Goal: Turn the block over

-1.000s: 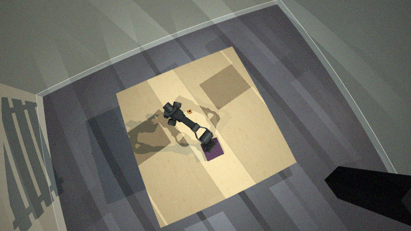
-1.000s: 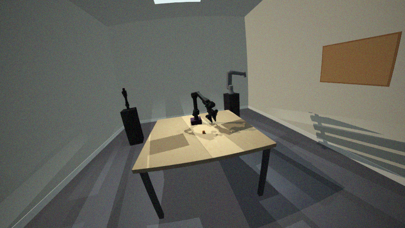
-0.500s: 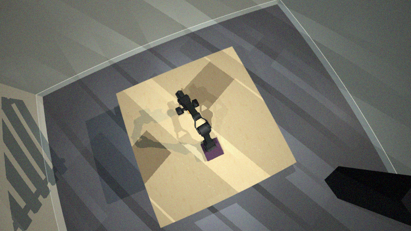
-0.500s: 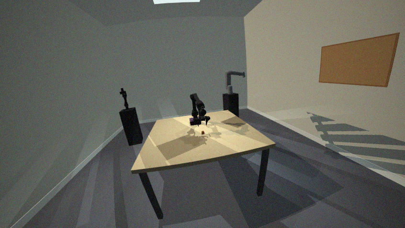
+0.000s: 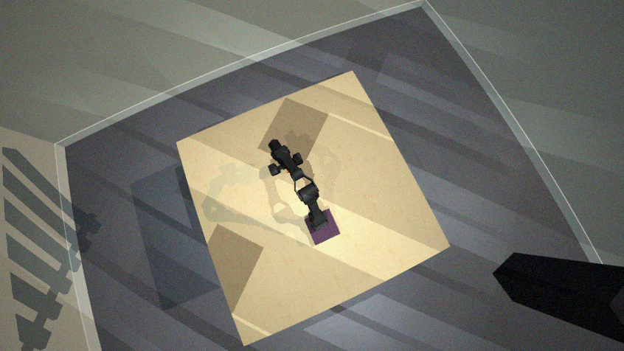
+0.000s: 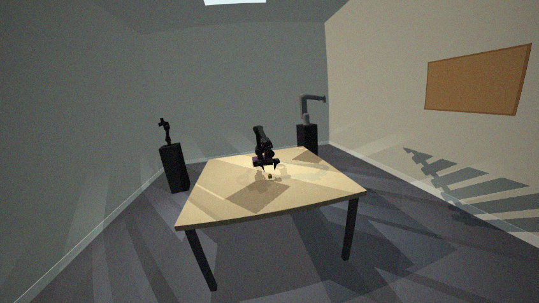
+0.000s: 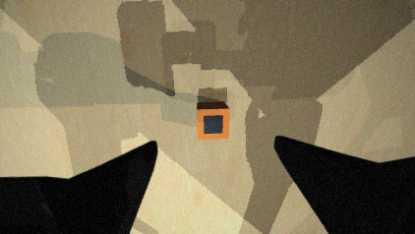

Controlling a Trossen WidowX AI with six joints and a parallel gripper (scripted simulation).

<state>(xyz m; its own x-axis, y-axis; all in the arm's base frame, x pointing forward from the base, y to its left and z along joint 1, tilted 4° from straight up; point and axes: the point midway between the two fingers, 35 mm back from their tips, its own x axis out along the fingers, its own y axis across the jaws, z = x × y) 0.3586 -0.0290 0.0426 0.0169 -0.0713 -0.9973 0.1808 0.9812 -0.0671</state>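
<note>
Now: the orange block 40 mm below my gripper tip.
</note>
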